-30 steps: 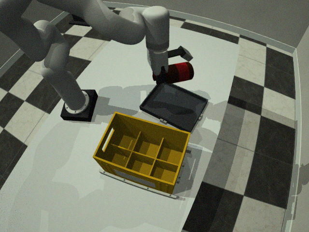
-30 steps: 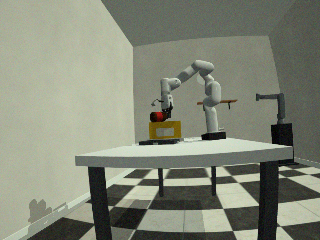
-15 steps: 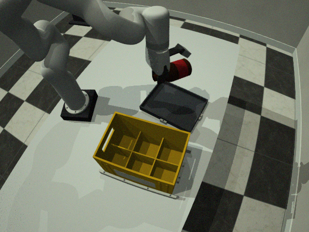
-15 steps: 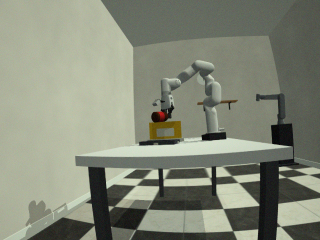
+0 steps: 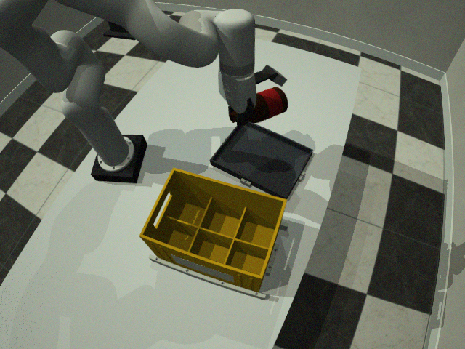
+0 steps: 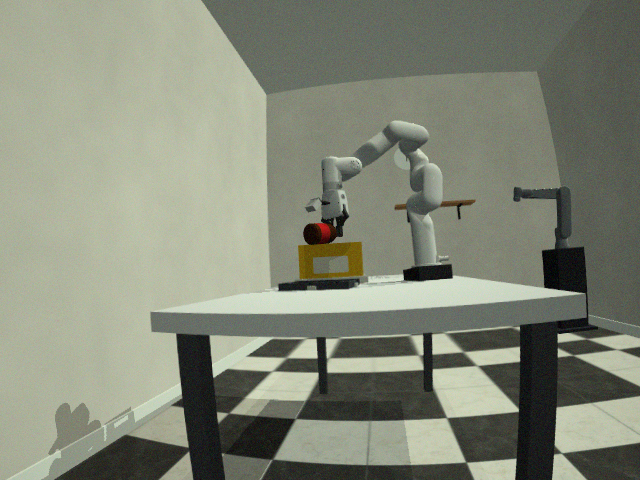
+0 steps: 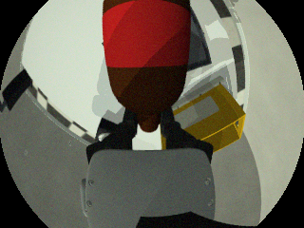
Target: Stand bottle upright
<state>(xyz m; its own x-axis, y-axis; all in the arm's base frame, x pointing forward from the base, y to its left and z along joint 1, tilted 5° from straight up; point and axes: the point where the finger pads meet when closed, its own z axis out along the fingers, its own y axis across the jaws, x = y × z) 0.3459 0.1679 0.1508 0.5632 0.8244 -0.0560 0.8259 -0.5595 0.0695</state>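
My gripper is now 50 mm to the right of the brown bottle, 30 mm short of it and 10 mm above it. Also, from my hand: dark grey tray: 190 mm below, 60 mm ahead, 30 mm to the left; then yellow crate: 270 mm to the right, 120 mm below, 60 mm ahead.
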